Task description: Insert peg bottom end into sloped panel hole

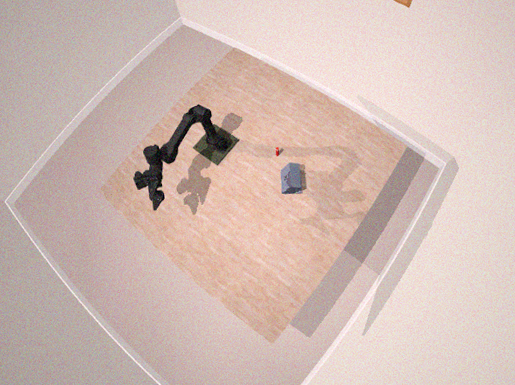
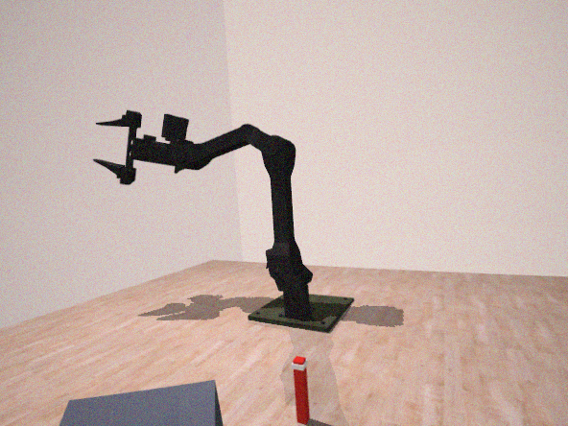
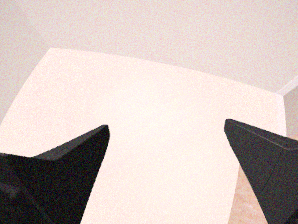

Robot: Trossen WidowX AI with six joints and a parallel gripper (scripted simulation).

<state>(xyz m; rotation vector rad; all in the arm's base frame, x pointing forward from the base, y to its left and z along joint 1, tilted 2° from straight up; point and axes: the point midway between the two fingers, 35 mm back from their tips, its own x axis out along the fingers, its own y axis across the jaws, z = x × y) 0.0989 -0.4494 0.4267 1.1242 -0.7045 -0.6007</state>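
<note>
Right now the peg is 19 cm ahead of my gripper tip, 60 cm to the left of it and 39 cm below it. From my gripper tip the other things lie so: sloped panel: 32 cm ahead, 50 cm to the left, 40 cm below.
</note>
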